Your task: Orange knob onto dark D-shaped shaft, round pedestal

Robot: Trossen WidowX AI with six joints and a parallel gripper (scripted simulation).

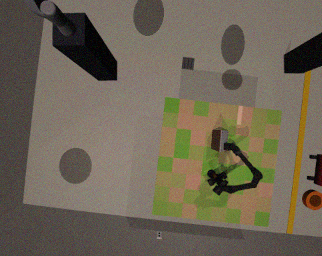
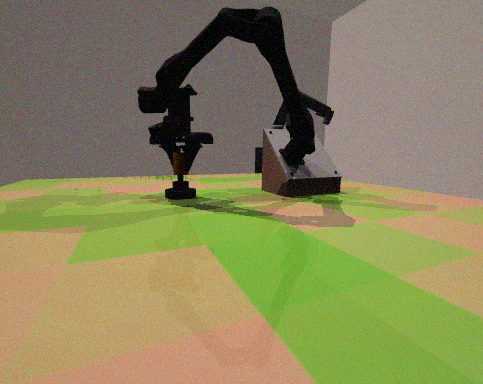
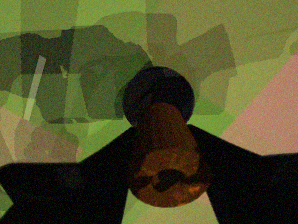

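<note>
The orange knob lies 20 mm above my gripper tip. From my gripper tip the other things lie so: dark pedestal 40 mm below.
</note>
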